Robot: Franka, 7 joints.
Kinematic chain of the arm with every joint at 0, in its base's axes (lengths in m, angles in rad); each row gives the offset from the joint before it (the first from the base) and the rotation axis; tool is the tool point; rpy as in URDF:
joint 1: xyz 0 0 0.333 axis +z
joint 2: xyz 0 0 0 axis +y
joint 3: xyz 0 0 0.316 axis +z
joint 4: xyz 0.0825 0 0 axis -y
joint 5: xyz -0.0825 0 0.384 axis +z
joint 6: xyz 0 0 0 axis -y
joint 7: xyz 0.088 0 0 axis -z
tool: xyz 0 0 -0.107 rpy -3.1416 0 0
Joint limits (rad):
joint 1: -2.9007..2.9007
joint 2: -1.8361..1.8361
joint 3: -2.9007..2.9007
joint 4: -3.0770..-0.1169
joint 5: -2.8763..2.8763
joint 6: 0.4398..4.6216
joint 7: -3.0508..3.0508
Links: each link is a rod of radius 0.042 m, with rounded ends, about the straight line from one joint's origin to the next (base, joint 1, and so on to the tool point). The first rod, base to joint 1, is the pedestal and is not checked.
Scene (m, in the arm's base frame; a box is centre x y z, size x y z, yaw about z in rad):
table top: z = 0
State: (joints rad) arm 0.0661 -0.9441 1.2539 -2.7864 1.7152 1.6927 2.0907
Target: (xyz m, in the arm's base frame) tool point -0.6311 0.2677 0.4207
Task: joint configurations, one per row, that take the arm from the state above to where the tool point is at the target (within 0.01 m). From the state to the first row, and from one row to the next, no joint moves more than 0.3 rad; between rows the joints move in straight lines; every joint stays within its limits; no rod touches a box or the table.
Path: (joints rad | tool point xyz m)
1: 0.2007 -0.9785 1.3366 -2.5157 1.7679 1.6990 2.0907 | -0.0694 0.4531 0.3343
2: 0.3352 -1.0128 1.4193 -2.2450 1.8205 1.7053 2.0907 | -0.2580 0.4773 0.3746
3: 0.4698 -1.0472 1.5020 -1.9743 1.8732 1.7116 2.0907 | -0.4587 0.4150 0.4032
4: 0.6044 -1.0815 1.5846 -1.7036 1.9259 1.7180 2.0907 | -0.6311 0.2677 0.4207

